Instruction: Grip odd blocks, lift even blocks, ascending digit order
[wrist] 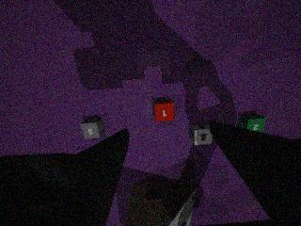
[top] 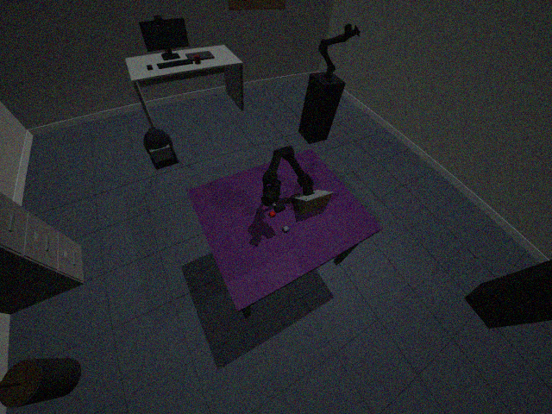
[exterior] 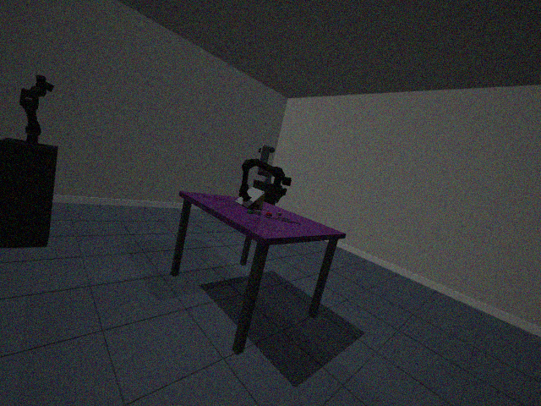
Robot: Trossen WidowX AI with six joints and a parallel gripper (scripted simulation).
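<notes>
The red block lies 1 cm behind my gripper tip and 9 cm below it. From my gripper tip the other things lie so: green block 4 cm behind, 17 cm to the right, 9 cm below; then white block 6 cm behind, 8 cm to the right, 9 cm below; then grey block 4 cm behind, 13 cm to the left, 9 cm below.
</notes>
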